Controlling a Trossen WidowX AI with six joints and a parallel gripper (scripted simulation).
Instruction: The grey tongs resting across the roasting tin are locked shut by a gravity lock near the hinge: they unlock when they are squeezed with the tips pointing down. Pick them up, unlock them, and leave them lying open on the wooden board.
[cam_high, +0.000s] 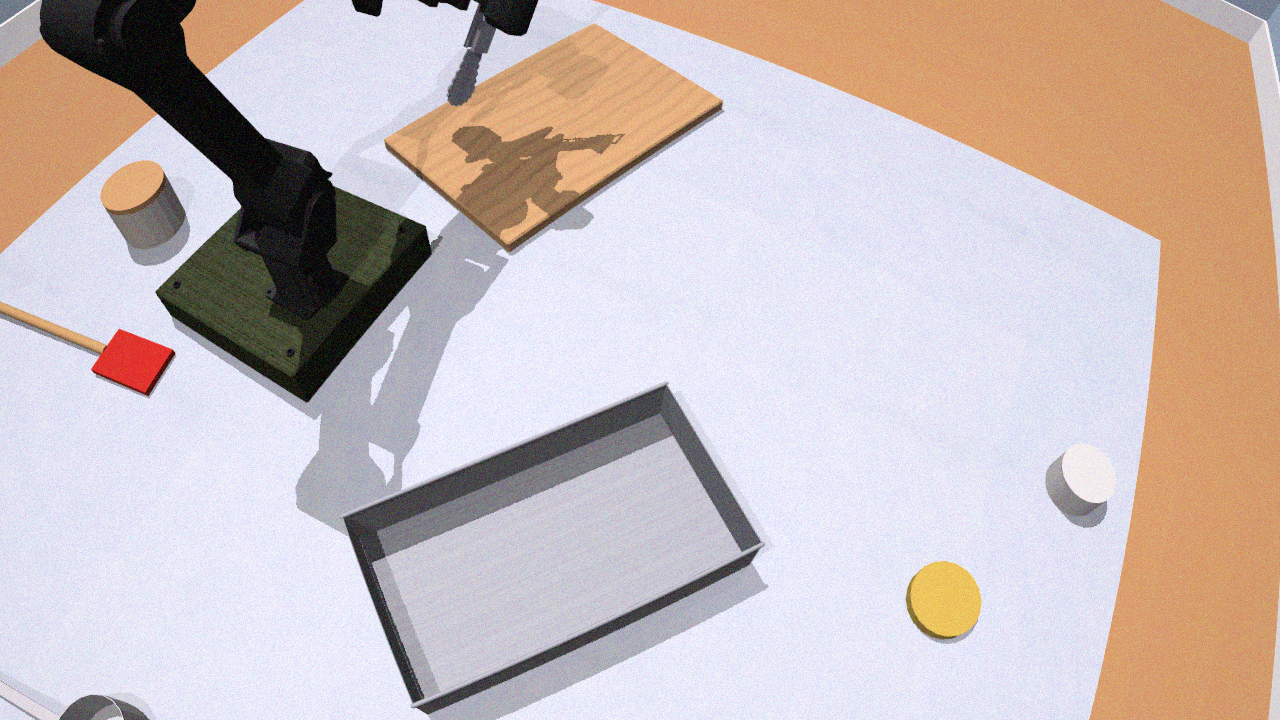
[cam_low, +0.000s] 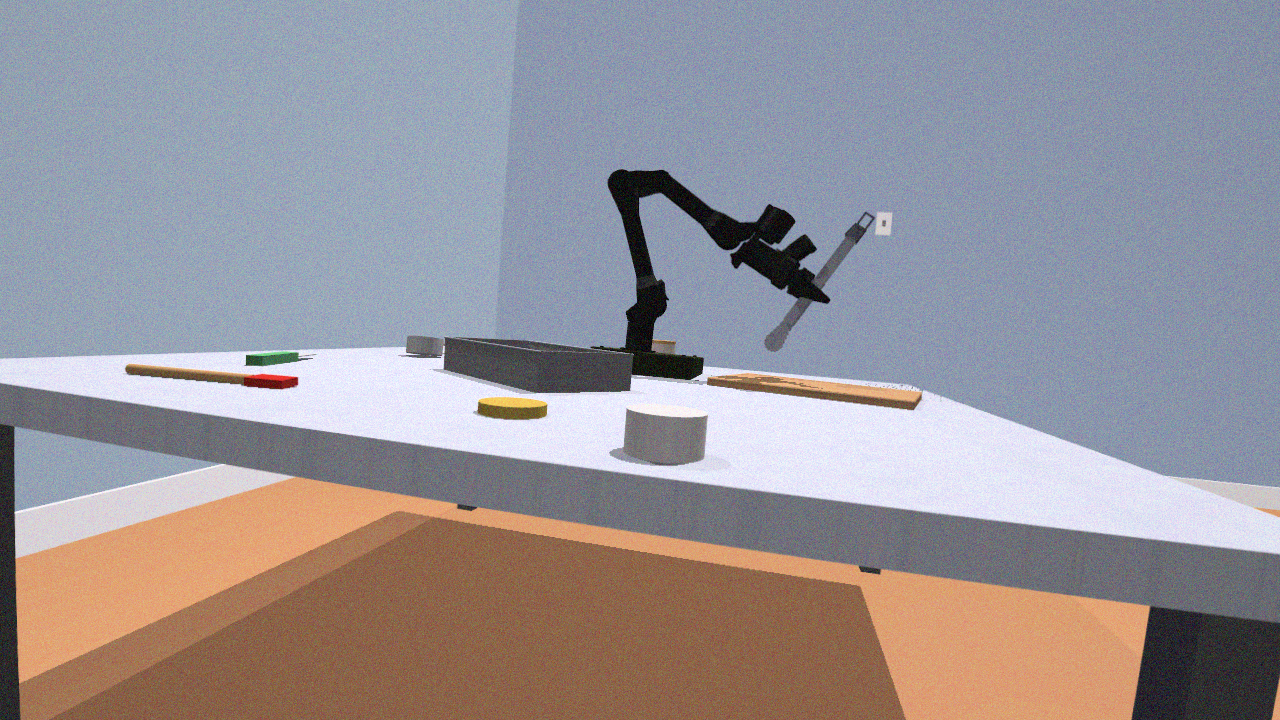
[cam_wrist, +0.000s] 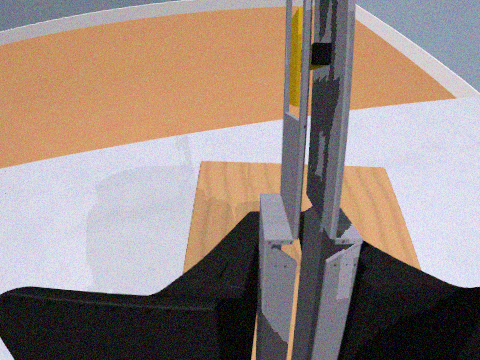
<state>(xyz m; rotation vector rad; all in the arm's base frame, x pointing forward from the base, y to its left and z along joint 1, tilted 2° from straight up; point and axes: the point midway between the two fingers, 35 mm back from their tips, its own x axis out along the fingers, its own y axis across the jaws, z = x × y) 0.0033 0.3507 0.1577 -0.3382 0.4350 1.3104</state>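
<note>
Now: the wooden board 17 cm below my gripper tip, 5 cm ahead of it and 1 cm to the right of it. The rest, counted from my gripper tip: white cylinder: 76 cm ahead, 16 cm to the right, 16 cm below; then grey roasting tin: 47 cm to the right, 34 cm ahead, 15 cm below; then red spatula: 56 cm to the right, 21 cm behind, 17 cm below.
</note>
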